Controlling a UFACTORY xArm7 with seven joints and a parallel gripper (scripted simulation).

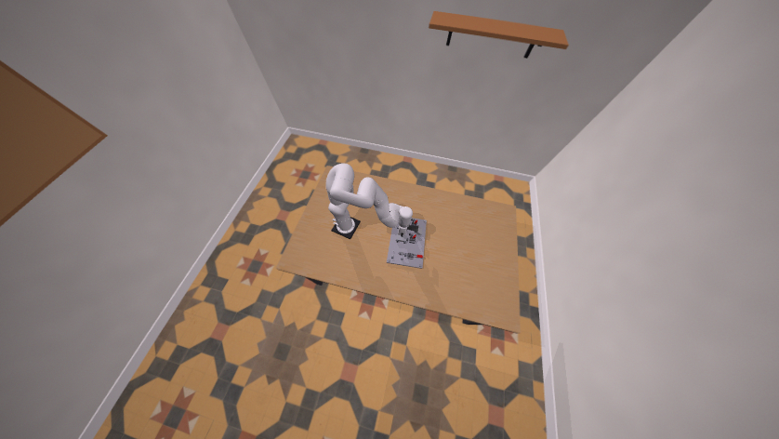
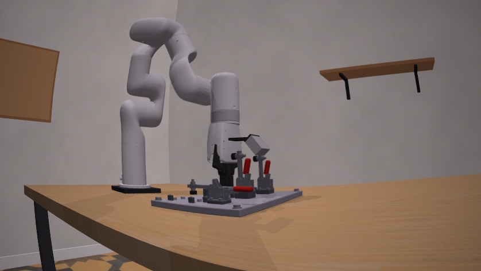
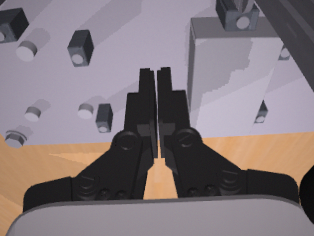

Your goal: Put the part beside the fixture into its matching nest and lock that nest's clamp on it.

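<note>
The part is 40 mm to the right of my hand and 20 mm below it. The rest, counted from my hand: grey fixture plate (50 mm ahead, 40 mm to the right, 40 mm below); toggle clamp (140 mm to the right, 80 mm ahead, 10 mm below).
</note>
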